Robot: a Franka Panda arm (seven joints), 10 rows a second.
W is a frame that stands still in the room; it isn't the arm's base.
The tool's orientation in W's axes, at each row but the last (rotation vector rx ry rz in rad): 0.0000, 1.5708, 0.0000; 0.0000, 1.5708, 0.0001; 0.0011, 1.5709, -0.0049; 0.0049, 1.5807, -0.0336; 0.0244, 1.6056, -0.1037
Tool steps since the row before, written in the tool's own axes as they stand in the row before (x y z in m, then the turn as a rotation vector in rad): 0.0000, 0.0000, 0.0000, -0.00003, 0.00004, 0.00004; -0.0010, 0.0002, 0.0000, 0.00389, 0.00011, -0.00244; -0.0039, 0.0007, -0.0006, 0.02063, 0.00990, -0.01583; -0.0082, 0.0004, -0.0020, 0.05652, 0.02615, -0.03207; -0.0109, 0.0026, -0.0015, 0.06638, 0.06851, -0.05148
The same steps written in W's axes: 0.0000, 0.0000, 0.0000, 0.00004, 0.00004, 0.00003; 0.0000, 0.0002, 0.0010, -0.00244, 0.00011, -0.00389; -0.0006, 0.0007, 0.0039, -0.01579, 0.00991, -0.02065; -0.0019, 0.0006, 0.0082, -0.03200, 0.02590, -0.05667; -0.0009, 0.0032, 0.0108, -0.04832, 0.06918, -0.06804
